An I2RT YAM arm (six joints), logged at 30 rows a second.
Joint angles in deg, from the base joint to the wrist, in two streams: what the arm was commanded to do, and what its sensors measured. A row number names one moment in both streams.
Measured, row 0:
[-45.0 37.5 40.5 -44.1 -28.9 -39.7]
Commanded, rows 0 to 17:
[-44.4 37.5 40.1 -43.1 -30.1 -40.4]
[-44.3 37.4 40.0 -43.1 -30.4 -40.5]
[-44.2 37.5 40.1 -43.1 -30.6 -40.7]
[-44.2 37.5 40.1 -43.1 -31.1 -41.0]
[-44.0 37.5 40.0 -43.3 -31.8 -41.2]
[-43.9 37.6 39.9 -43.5 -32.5 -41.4]
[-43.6 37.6 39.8 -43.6 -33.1 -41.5]
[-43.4 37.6 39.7 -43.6 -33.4 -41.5]
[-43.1 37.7 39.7 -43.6 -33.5 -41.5]
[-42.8 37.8 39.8 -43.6 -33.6 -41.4]
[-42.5 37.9 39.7 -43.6 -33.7 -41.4]
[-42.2 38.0 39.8 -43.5 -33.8 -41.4]
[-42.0 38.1 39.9 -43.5 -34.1 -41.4]
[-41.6 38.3 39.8 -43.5 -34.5 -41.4]
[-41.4 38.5 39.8 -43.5 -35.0 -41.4]
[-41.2 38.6 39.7 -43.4 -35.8 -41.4]
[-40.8 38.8 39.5 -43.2 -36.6 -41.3]
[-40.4 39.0 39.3 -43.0 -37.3 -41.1]
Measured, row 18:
[-41.5 38.7 40.3 -44.0 -33.3 -40.7]
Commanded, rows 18 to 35:
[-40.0 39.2 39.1 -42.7 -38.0 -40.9]
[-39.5 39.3 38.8 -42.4 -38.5 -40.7]
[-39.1 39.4 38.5 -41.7 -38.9 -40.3]
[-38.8 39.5 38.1 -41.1 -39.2 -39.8]
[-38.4 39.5 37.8 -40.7 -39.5 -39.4]
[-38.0 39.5 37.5 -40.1 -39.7 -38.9]
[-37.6 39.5 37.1 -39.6 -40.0 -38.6]
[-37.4 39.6 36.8 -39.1 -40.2 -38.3]
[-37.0 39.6 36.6 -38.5 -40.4 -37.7]
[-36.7 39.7 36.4 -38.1 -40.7 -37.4]
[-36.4 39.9 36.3 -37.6 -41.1 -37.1]
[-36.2 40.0 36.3 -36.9 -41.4 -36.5]
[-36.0 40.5 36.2 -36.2 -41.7 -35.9]
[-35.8 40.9 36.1 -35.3 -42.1 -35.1]
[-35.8 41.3 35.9 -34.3 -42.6 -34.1]
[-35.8 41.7 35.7 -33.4 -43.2 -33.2]
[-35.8 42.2 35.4 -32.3 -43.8 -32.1]
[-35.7 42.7 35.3 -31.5 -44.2 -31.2]
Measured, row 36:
[-36.2 41.9 36.3 -35.9 -40.3 -34.6]
